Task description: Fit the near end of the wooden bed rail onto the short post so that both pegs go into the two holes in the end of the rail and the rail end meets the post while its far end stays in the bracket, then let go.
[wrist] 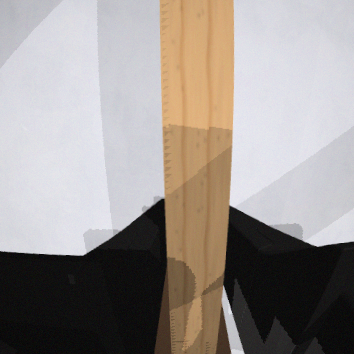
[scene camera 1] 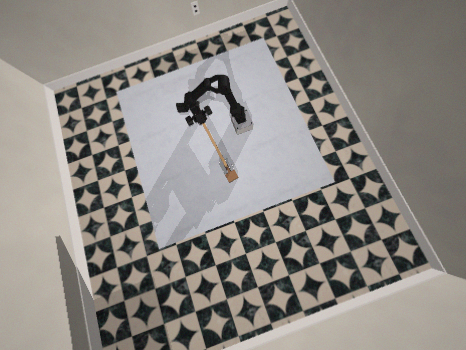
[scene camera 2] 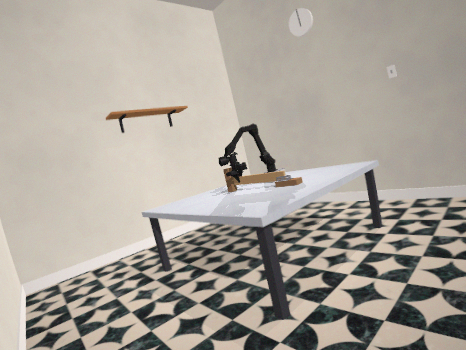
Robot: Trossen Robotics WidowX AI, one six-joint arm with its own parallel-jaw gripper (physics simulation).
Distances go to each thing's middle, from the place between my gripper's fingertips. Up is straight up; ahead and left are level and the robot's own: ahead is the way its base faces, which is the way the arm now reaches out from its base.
Labels:
My hand is 160 mm to the right of the wooden bed rail [wrist: 196, 51], 20 mm past it and 10 mm below it.

